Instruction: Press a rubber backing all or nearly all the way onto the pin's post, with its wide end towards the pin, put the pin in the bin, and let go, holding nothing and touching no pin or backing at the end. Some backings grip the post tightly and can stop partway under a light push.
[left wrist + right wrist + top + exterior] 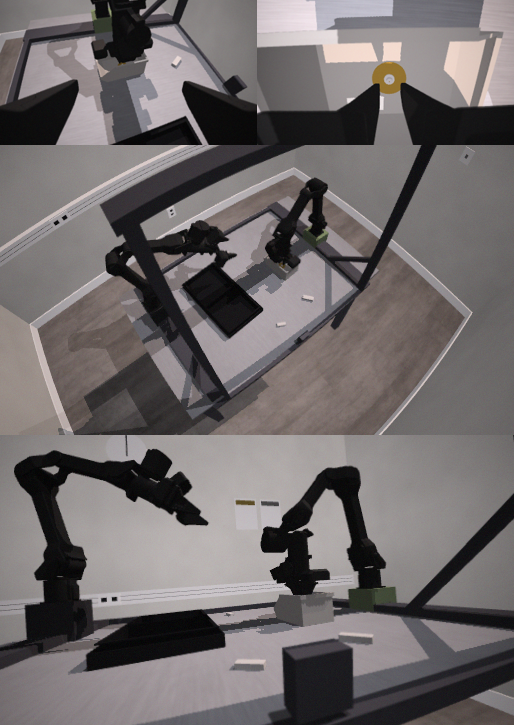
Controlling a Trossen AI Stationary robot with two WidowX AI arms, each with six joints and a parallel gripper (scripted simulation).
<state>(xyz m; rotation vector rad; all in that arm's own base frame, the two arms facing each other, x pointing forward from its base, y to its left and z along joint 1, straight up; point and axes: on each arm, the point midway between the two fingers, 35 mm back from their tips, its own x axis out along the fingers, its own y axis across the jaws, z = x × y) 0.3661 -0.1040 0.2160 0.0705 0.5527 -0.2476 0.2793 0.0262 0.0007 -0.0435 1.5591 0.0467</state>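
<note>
Right now the light grey bin is 10 mm ahead of my right hand and 30 mm below it. Round my right hand: pin 50 mm below; rubber backing 50 mm below; black tray 10 mm behind, 360 mm to the left, 50 mm below.
</note>
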